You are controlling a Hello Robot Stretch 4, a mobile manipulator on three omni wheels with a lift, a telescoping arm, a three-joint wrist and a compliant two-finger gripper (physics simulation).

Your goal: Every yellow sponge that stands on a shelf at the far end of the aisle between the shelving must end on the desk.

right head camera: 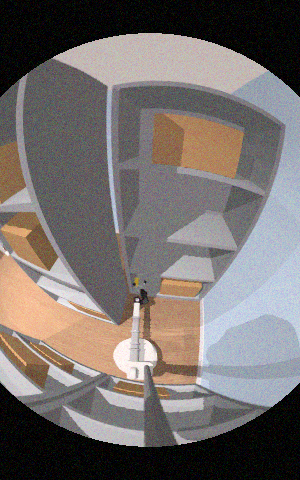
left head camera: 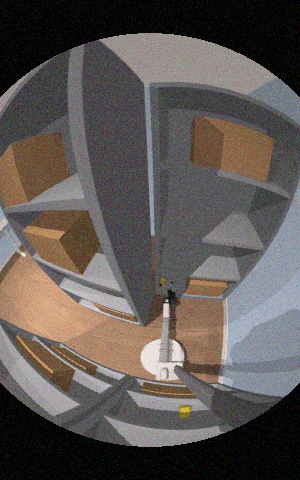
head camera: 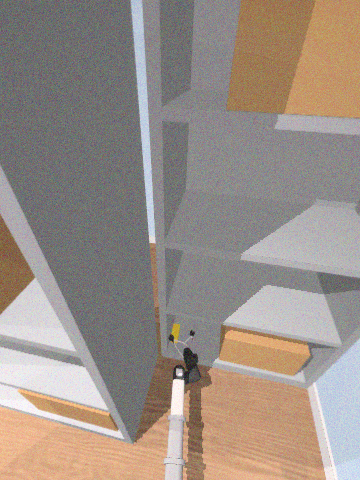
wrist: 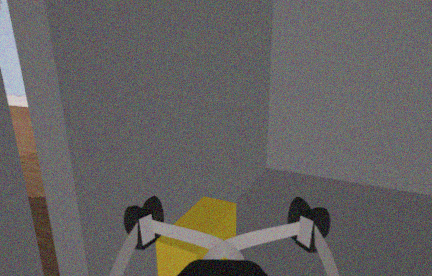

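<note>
A yellow sponge stands on a low shelf of the right shelving unit, near its left side panel. My gripper is open at that shelf. In the wrist view the sponge shows between the spread fingers, nearer the left one, and the gripper's body hides its lower part. Another yellow sponge stands on a shelf of the unit behind the robot in the left head view. The desk does not show in these views.
A tall grey side panel of the left shelving unit stands close to the left of the arm. A cardboard box sits on the bottom shelf right of the gripper, and a larger box sits higher up. A blue wall is at the right.
</note>
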